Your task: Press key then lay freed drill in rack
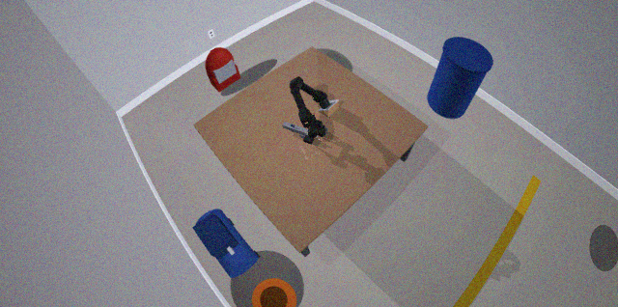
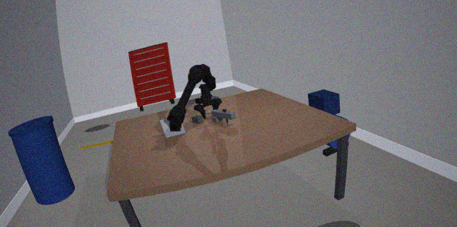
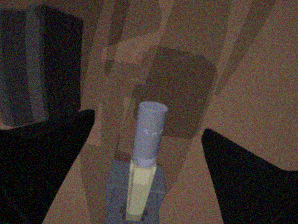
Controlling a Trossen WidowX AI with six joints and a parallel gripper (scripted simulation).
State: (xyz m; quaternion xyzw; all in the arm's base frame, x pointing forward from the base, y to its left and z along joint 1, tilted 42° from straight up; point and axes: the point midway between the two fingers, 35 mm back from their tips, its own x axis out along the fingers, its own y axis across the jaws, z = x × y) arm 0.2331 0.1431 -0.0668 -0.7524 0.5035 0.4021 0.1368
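My gripper tip is 8 cm past the dark-grey block, 1 cm to the left of it and 1 cm below it. Round my gripper tip: key: 14 cm to the right, 8 cm ahead, 4 cm above; then light-grey block: 12 cm to the right, 6 cm ahead, 3 cm above.
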